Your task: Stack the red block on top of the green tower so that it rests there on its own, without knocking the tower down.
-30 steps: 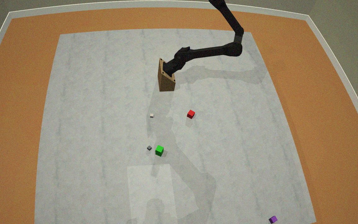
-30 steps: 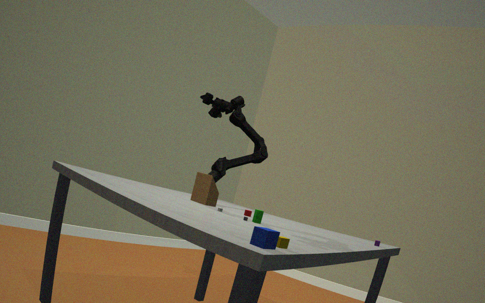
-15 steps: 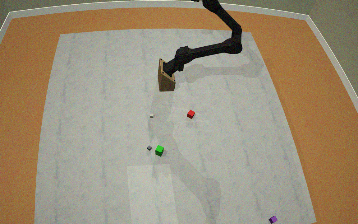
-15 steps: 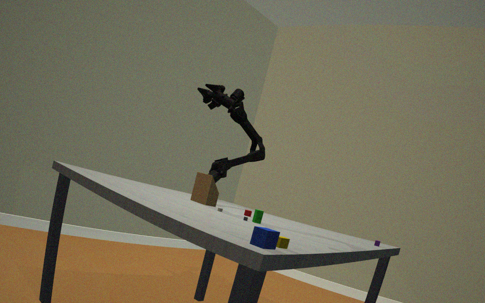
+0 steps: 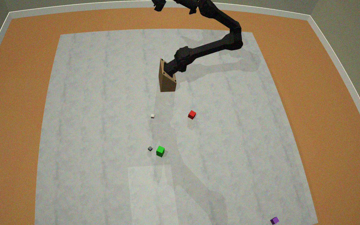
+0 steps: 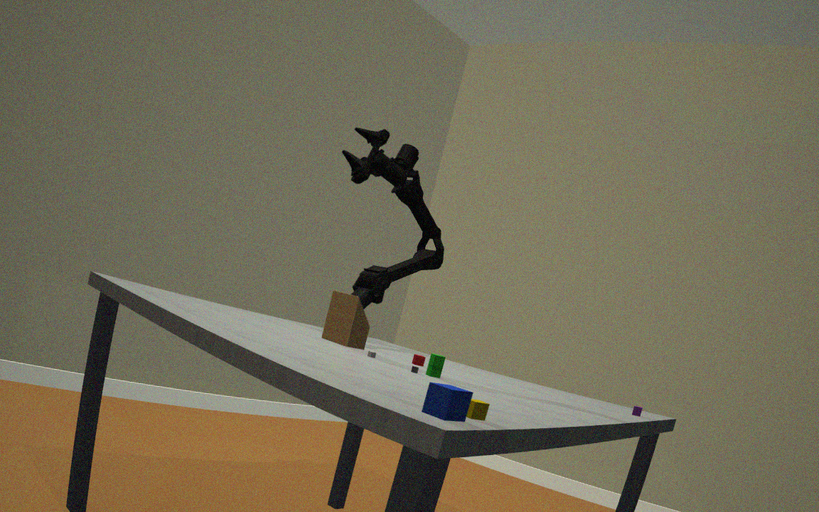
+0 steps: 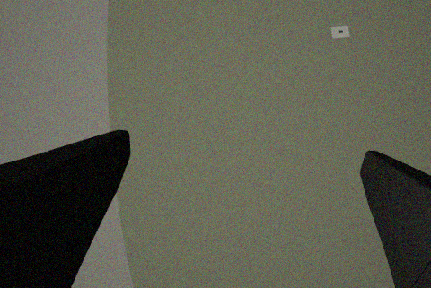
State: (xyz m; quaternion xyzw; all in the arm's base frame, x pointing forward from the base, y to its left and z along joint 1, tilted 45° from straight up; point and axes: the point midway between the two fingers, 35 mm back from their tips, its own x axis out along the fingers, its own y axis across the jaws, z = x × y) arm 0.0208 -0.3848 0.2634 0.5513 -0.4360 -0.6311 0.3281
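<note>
Right now the red block is 560 mm below my gripper tip, 250 mm to the left of it and 240 mm ahead of it. Round my gripper tip: dark grey cube 570 mm below, 430 mm ahead, 70 mm to the left; white cube 570 mm below, 260 mm ahead, 70 mm to the left; yellow block 900 mm ahead, 560 mm below, 240 mm to the right.
</note>
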